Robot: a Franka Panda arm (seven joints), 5 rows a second.
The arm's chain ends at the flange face. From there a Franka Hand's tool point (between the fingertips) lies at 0.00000 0.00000 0.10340 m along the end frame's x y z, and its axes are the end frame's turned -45 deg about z.
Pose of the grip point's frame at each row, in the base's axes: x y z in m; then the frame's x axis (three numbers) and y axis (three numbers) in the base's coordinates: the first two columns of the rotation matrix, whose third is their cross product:
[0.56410 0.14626 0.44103 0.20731 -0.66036 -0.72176 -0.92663 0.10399 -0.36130]
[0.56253 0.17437 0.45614 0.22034 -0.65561 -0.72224 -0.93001 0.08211 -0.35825]
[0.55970 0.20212 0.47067 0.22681 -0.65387 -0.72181 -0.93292 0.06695 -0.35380]
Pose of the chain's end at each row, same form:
[0.53167 0.06936 0.50207 -0.50864 -0.39341 -0.76584 -0.80182 0.54048 0.25488]
[0.53211 0.09676 0.51731 -0.50181 -0.40553 -0.76402 -0.81342 0.52165 0.25738]
[0.53078 0.12419 0.53217 -0.49930 -0.41502 -0.76057 -0.82005 0.50970 0.26022]

